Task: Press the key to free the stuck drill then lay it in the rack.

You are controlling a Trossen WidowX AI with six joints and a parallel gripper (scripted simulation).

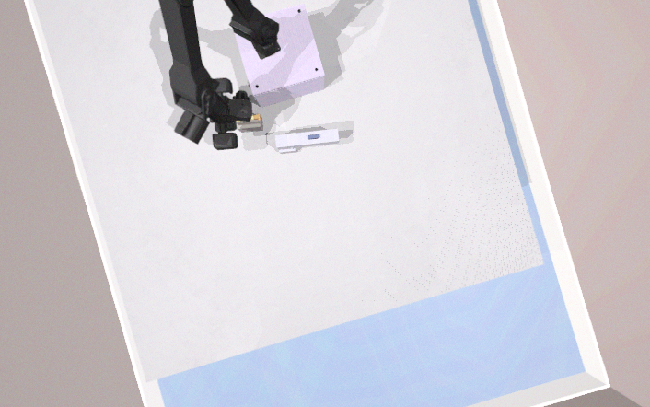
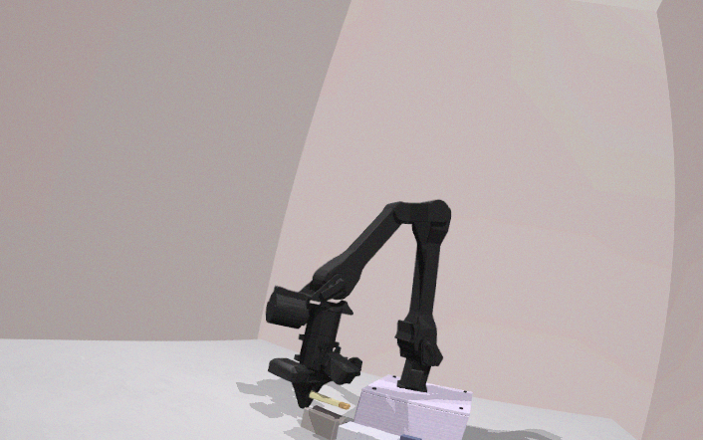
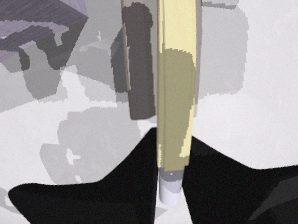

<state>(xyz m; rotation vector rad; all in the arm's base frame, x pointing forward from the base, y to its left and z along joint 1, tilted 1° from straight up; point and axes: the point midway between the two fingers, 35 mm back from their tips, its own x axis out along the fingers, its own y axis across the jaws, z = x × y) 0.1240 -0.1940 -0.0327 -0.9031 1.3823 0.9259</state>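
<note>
My gripper tip is 40 mm to the right of the drill, 40 mm below it and 10 mm short of it. Round my gripper tip: key 190 mm to the left, 160 mm ahead, 20 mm above; housing block 170 mm to the left, 150 mm ahead, 10 mm above; rack 50 mm to the left, 20 mm ahead, 10 mm below.
</note>
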